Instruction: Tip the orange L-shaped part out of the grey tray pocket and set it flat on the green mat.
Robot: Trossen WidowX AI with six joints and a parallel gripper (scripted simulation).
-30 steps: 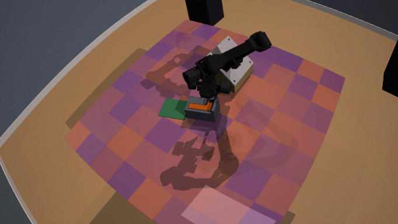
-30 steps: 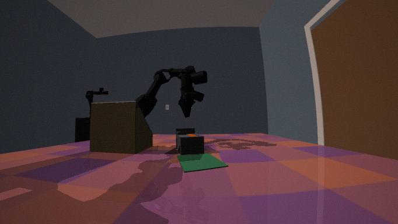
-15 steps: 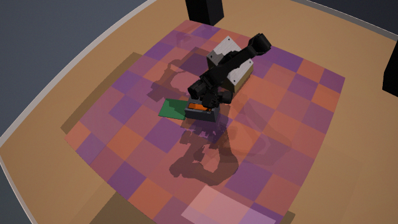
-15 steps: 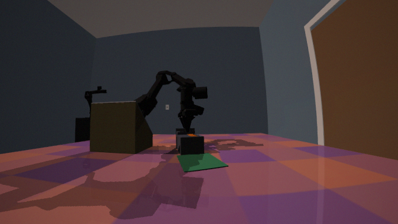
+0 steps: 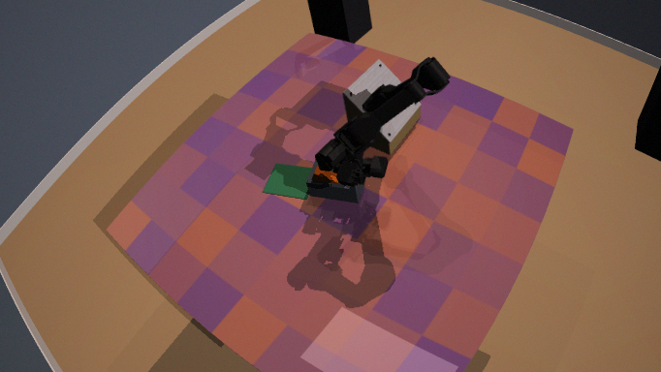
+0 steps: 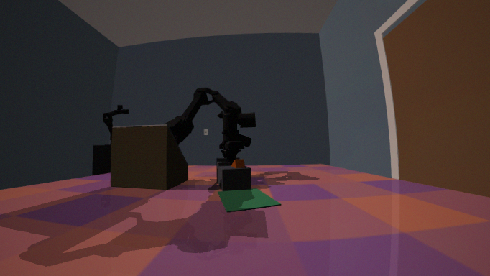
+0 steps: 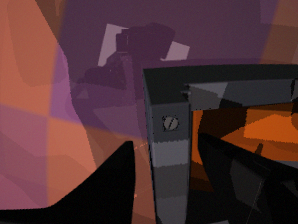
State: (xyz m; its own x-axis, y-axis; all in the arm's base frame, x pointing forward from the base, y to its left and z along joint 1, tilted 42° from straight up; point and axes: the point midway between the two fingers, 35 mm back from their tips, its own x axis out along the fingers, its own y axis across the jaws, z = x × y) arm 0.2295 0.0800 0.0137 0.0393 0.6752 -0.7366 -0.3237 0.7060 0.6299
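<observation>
Now: gripper tip 10 mm short of the orange L-shaped part and 60 mm to the left of it. From my gripper tip the other things lie so: green mat: 60 mm ahead, 210 mm to the right, 70 mm below.
</observation>
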